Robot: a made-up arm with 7 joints.
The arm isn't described. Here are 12 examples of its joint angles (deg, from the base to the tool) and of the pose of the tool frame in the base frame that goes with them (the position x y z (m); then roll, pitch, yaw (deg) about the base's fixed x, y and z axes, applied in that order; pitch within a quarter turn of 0, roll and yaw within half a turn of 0).
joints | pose
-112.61 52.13 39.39 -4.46 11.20 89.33 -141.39 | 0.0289 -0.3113 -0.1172 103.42 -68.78 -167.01
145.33 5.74 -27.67 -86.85 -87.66 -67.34 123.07 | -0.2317 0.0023 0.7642 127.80 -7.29 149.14
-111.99 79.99 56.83 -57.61 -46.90 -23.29 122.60 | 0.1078 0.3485 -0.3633 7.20 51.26 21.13
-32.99 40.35 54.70 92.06 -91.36 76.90 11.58 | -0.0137 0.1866 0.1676 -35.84 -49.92 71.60
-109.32 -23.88 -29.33 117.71 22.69 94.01 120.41 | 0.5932 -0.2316 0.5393 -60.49 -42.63 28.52
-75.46 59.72 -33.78 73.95 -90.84 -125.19 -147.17 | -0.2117 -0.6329 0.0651 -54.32 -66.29 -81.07
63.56 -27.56 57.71 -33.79 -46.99 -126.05 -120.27 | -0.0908 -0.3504 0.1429 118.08 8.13 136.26
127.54 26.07 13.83 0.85 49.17 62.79 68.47 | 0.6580 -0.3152 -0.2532 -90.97 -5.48 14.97
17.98 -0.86 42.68 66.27 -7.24 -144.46 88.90 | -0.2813 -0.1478 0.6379 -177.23 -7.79 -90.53
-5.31 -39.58 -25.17 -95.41 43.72 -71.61 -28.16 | 0.3228 -0.5356 -0.3793 127.45 -64.43 48.04
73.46 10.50 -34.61 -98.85 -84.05 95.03 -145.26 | 0.1481 -0.2145 -0.0739 57.78 -52.87 -49.49
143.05 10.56 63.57 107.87 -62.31 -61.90 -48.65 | 0.2467 0.2666 -0.3288 59.78 -33.12 -127.55
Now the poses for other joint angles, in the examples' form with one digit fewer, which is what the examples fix.
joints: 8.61 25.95 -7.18 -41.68 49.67 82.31 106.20
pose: 0.099 -0.524 0.570 118.7 -58.0 162.6
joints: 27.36 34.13 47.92 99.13 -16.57 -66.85 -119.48
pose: 0.539 0.002 0.561 -106.0 44.0 52.4
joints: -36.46 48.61 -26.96 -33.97 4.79 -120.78 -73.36
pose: -0.111 -0.156 -0.474 94.7 -71.0 34.2
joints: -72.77 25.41 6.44 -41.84 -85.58 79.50 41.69
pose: 0.464 -0.338 0.172 167.4 46.2 35.3
